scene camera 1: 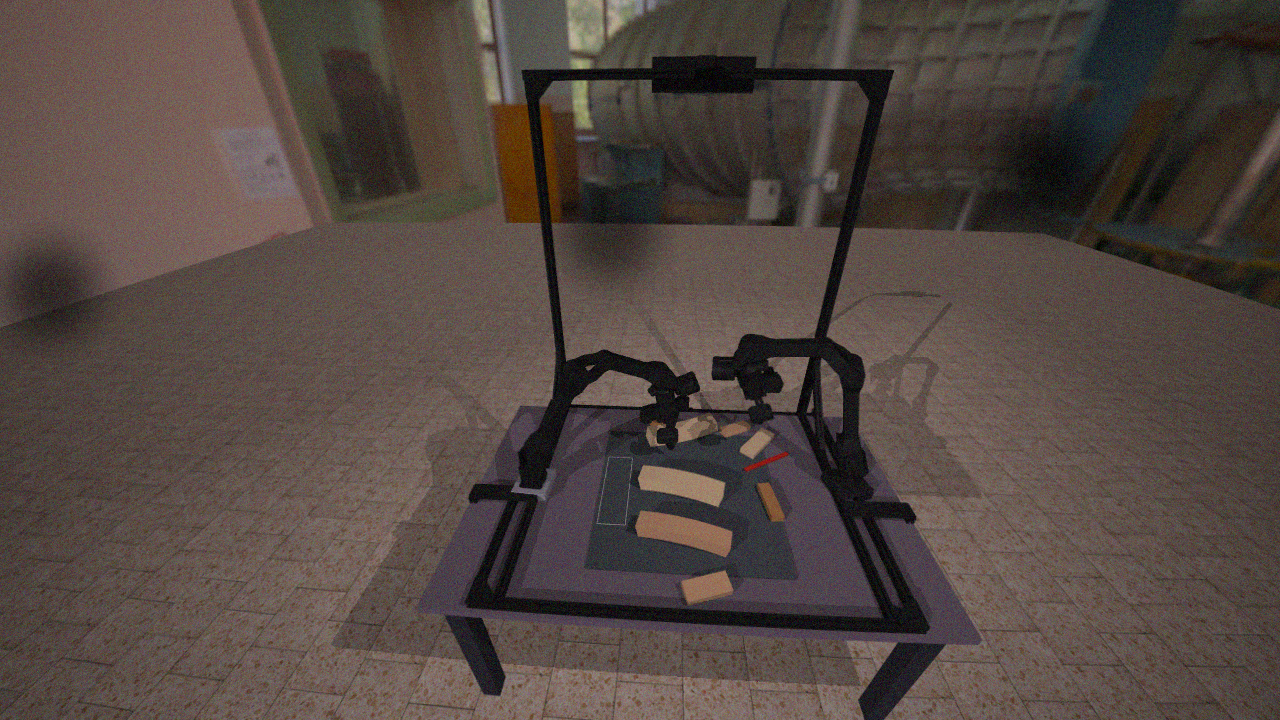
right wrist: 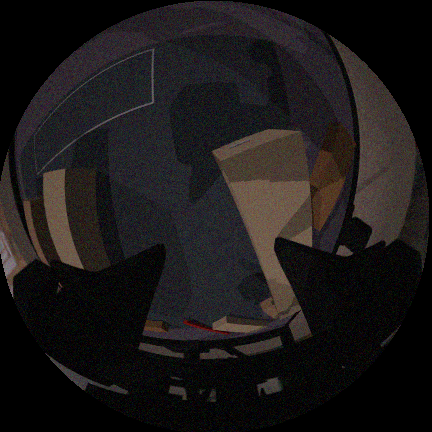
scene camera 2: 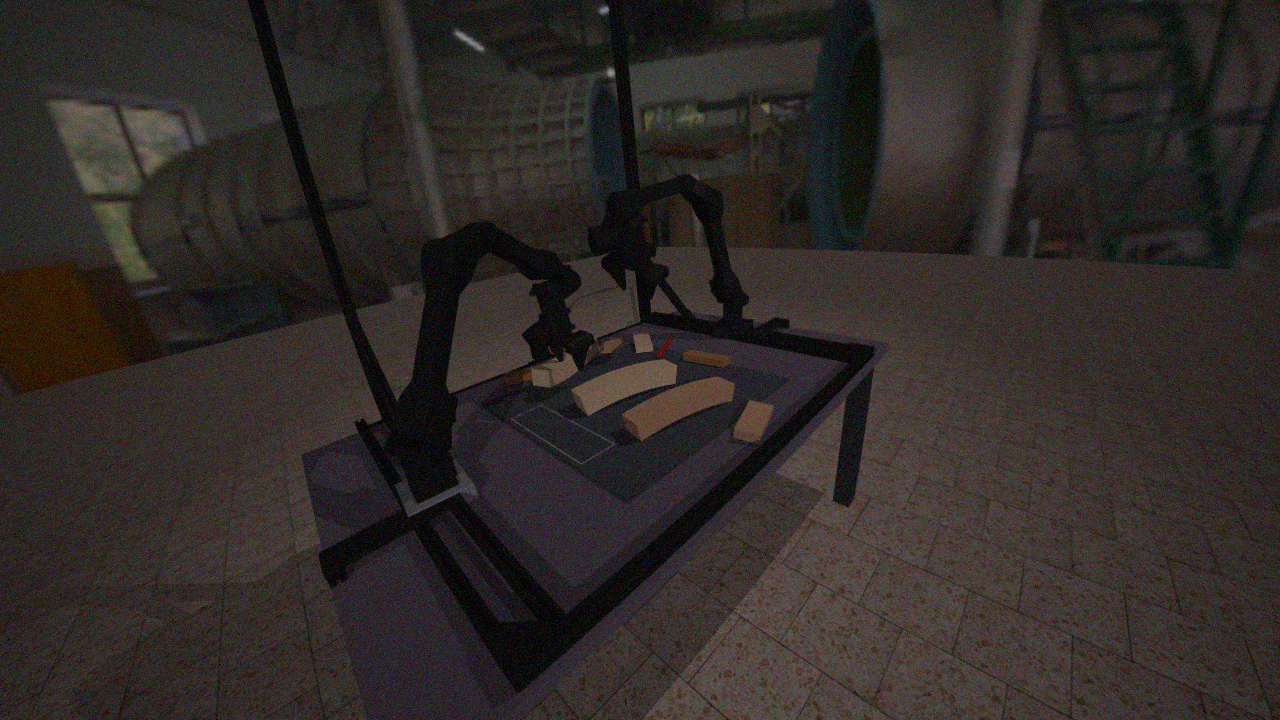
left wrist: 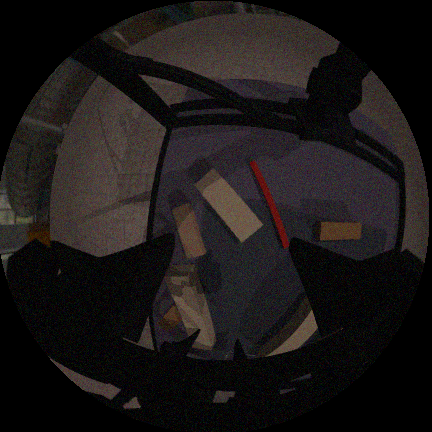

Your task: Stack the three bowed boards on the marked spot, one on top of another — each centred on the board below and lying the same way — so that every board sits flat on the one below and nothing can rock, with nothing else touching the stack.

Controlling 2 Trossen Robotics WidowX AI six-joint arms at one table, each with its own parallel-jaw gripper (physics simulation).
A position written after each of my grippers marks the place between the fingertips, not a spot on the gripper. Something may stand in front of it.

My left gripper (scene camera 2: 637,294) is open, holding nothing. Also in view: a pale block (left wrist: 225,201). Also in view: my right gripper (scene camera 2: 571,365) and a marked spot (scene camera 1: 759,549).
My left gripper also shows in scene camera 1 (scene camera 1: 756,411) and in the left wrist view (left wrist: 234,242). My right gripper shows as well in scene camera 1 (scene camera 1: 671,440), in the right wrist view (right wrist: 220,247) and in the left wrist view (left wrist: 217,334). The marked spot is seen too in scene camera 2 (scene camera 2: 599,446).
